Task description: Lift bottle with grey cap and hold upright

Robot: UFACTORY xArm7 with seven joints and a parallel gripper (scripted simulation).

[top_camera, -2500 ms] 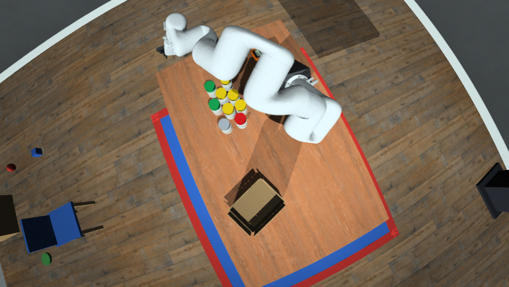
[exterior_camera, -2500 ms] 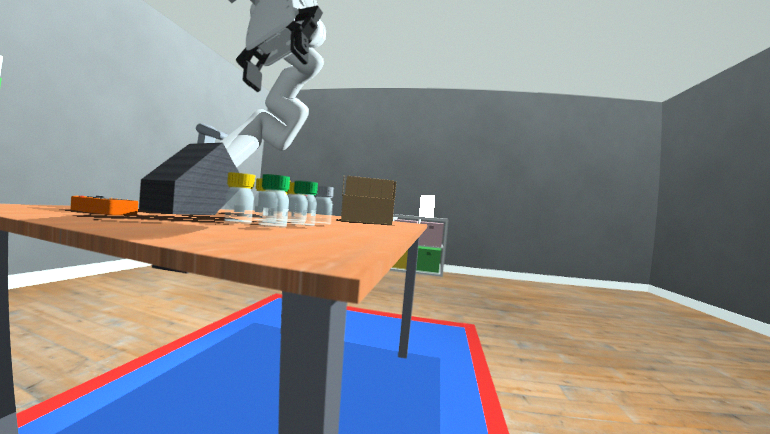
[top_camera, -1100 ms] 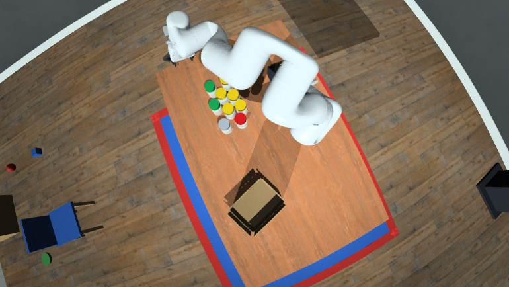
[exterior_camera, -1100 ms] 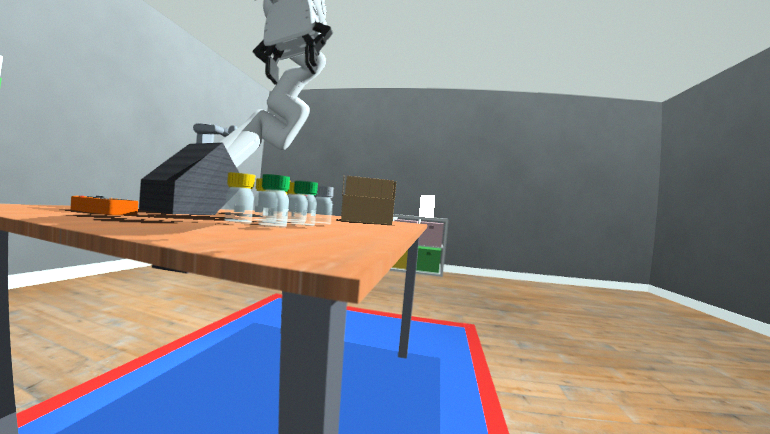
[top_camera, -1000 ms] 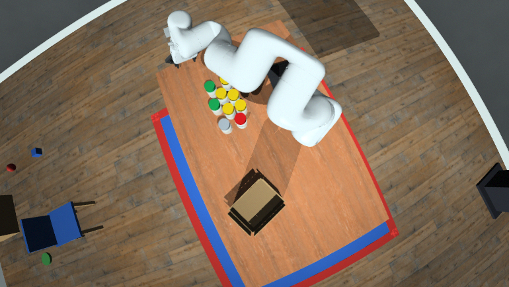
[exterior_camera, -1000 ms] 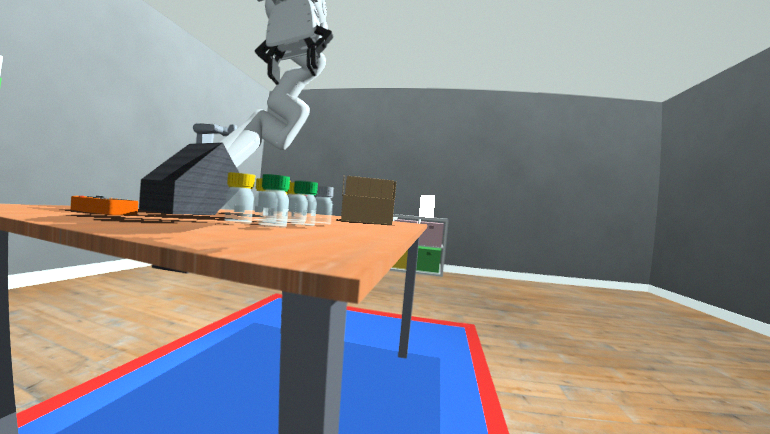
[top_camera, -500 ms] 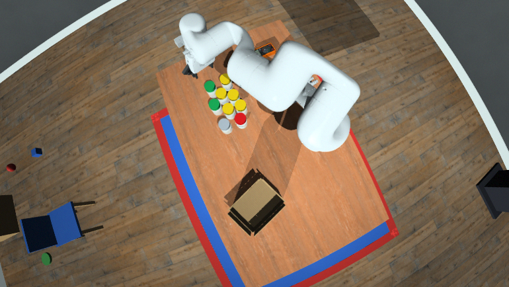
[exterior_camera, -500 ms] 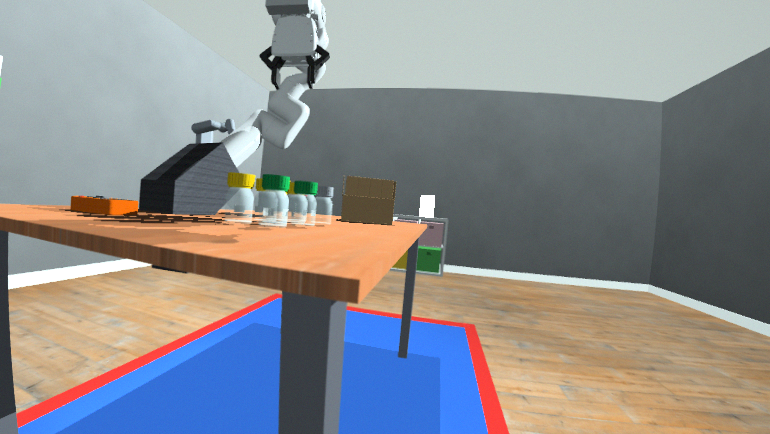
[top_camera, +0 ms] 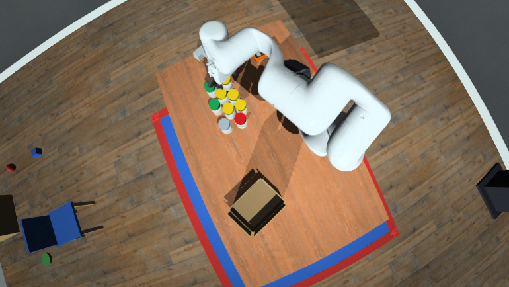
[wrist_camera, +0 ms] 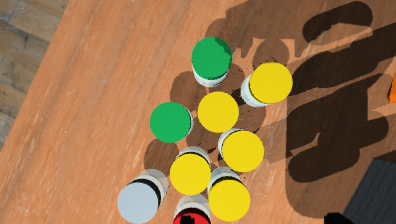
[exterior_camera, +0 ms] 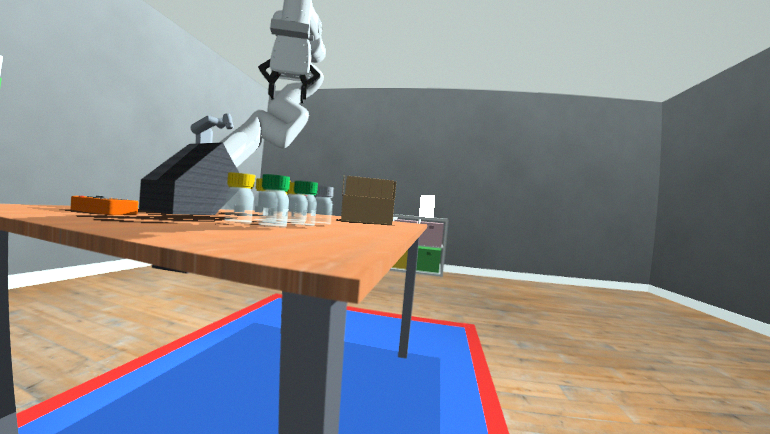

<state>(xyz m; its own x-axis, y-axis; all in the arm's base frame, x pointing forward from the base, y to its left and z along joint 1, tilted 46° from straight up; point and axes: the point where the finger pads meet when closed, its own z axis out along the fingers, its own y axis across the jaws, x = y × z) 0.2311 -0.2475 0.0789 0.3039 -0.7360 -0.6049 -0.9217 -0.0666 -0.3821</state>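
Right now my hand is 10 cm short of the grey-capped bottle, 8 cm to the right of it and 29 cm above it. From my hand the other things lie so: red-capped bottle 2 cm ahead, 9 cm to the left, 29 cm below; then orange meter 30 cm behind, 21 cm to the right, 32 cm below.
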